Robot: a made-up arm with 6 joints.
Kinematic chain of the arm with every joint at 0, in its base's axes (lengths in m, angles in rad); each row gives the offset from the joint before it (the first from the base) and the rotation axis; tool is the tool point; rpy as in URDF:
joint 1: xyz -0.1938 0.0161 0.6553 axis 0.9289 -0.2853 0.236
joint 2: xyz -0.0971 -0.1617 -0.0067 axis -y
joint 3: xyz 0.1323 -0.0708 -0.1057 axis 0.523 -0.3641 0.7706
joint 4: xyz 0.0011 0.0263 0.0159 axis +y
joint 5: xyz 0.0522 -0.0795 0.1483 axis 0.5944 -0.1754 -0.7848
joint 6: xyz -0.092 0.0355 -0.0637 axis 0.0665 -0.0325 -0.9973
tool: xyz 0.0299 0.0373 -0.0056 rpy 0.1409 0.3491 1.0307
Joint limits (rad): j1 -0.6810..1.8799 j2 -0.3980..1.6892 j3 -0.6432..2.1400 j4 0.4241..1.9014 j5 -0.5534..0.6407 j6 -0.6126..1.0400
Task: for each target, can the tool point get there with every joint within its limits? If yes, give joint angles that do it. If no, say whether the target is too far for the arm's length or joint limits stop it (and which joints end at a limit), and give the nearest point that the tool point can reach.
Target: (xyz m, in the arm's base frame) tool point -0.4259 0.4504 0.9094
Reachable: no: joint limits stop it (at a limit: joint 1, joint 2, joint 4, joint 5, joint 6) | nearest point -0.2705 0.0388 0.9287 | short by 0.440 m
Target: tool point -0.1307 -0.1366 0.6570
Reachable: yes | joints 0.2547 0.3165 0.9386 1.1727 0.5016 -0.2710
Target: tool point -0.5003 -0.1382 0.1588
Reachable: no: joint limits stop it (at a limit: joint 2, joint 4, joint 5) | nearest point -0.2221 -0.1250 0.3957 | short by 0.366 m
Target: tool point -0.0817 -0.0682 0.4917
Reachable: yes | joints 1.6788 0.8964 1.5586 1.5015 0.0613 0.2940
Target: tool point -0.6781 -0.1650 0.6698
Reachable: no: joint limits stop it (at a limit: joint 2, joint 4, joint 5, joint 6) | nearest point -0.3429 -0.1985 0.7260 | short by 0.342 m
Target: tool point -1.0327 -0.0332 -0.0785
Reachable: no: too far | nearest point -0.2331 -0.1100 0.4110 | short by 0.941 m
